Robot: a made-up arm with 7 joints. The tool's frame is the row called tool.
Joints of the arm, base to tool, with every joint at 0 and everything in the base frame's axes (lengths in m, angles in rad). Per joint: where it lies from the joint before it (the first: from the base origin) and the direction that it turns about. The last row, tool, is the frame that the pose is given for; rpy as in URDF.
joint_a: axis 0 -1 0 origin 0.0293 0.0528 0.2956
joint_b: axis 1 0 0 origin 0.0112 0.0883 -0.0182
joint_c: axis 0 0 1 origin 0.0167 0.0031 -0.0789
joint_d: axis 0 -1 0 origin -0.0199 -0.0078 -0.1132
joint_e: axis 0 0 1 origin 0.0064 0.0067 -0.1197
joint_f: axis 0 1 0 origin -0.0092 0.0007 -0.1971
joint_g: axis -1 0 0 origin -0.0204 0.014 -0.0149
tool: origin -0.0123 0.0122 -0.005 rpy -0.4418 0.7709 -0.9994
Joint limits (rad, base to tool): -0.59..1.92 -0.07..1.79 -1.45..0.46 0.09..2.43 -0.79..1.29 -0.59..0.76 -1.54..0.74
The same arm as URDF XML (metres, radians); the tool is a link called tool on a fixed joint. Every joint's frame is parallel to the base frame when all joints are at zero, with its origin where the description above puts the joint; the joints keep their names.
<robot name="arm">
  <joint name="joint_a" type="revolute">
    <parent link="base_link"/>
    <child link="link1"/>
    <origin xyz="0.0293 0.0528 0.2956" rpy="0.0000 0.0000 0.0000"/>
    <axis xyz="0 -1 0"/>
    <limit lower="-0.5900" upper="1.9200"/>
  </joint>
  <joint name="joint_b" type="revolute">
    <parent link="link1"/>
    <child link="link2"/>
    <origin xyz="0.0112 0.0883 -0.0182" rpy="0.0000 0.0000 0.0000"/>
    <axis xyz="1 0 0"/>
    <limit lower="-0.0700" upper="1.7900"/>
  </joint>
  <joint name="joint_c" type="revolute">
    <parent link="link2"/>
    <child link="link3"/>
    <origin xyz="0.0167 0.0031 -0.0789" rpy="0.0000 0.0000 0.0000"/>
    <axis xyz="0 0 1"/>
    <limit lower="-1.4500" upper="0.4600"/>
  </joint>
  <joint name="joint_d" type="revolute">
    <parent link="link3"/>
    <child link="link4"/>
    <origin xyz="-0.0199 -0.0078 -0.1132" rpy="0.0000 0.0000 0.0000"/>
    <axis xyz="0 -1 0"/>
    <limit lower="0.0900" upper="2.4300"/>
  </joint>
  <joint name="joint_e" type="revolute">
    <parent link="link4"/>
    <child link="link5"/>
    <origin xyz="0.0064 0.0067 -0.1197" rpy="0.0000 0.0000 0.0000"/>
    <axis xyz="0 0 1"/>
    <limit lower="-0.7900" upper="1.2900"/>
  </joint>
  <joint name="joint_f" type="revolute">
    <parent link="link5"/>
    <child link="link6"/>
    <origin xyz="-0.0092 0.0007 -0.1971" rpy="0.0000 0.0000 0.0000"/>
    <axis xyz="0 1 0"/>
    <limit lower="-0.5900" upper="0.7600"/>
  </joint>
  <joint name="joint_g" type="revolute">
    <parent link="link6"/>
    <child link="link7"/>
    <origin xyz="-0.0204 0.0140 -0.0149" rpy="0.0000 0.0000 0.0000"/>
    <axis xyz="-1 0 0"/>
    <limit lower="-1.5400" upper="0.7400"/>
  </joint>
  <joint name="tool_fixed" type="fixed">
    <parent link="link7"/>
    <child link="tool"/>
    <origin xyz="-0.0123 0.0122 -0.0050" rpy="-0.4418 0.7709 -0.9994"/>
  </joint>
  <link name="base_link"/>
  <link name="link1"/>
  <link name="link2"/>
  <link name="link3"/>
  <link name="link4"/>
  <link name="link5"/>
  <link name="link6"/>
  <link name="link7"/>
  <link name="tool"/>
</robot>

